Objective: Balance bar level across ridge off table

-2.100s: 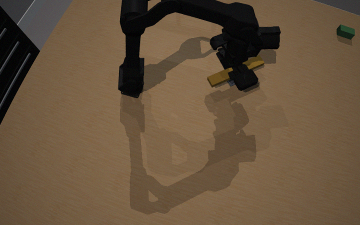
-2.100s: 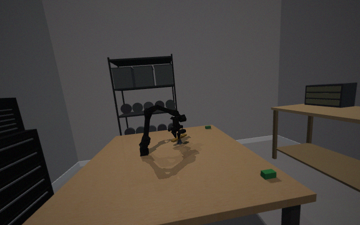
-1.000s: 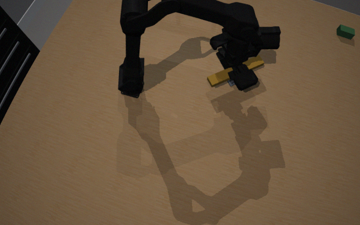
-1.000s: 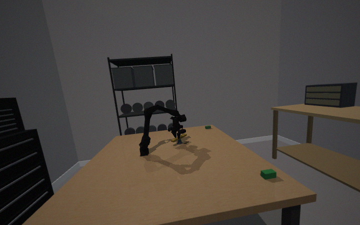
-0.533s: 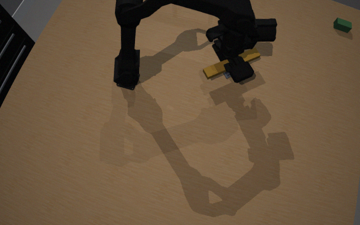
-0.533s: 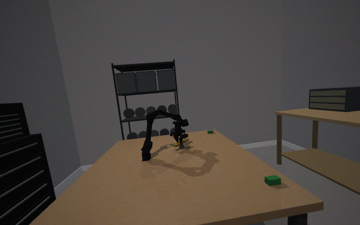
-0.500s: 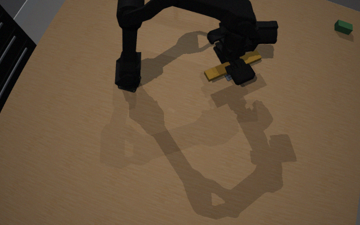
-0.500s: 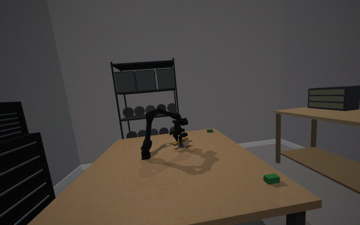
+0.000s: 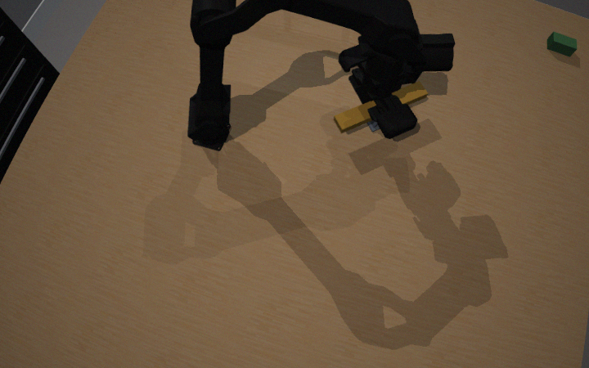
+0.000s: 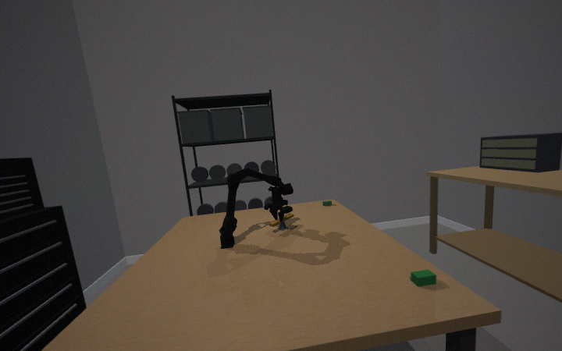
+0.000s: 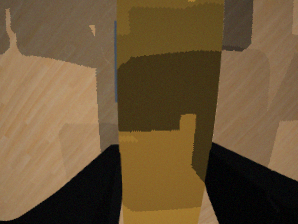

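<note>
Now: the yellow bar 20 mm to the left of my gripper tip and 20 mm ahead of it. Also, from my gripper tip: green block 440 mm ahead, 390 mm to the left, 40 mm below.
</note>
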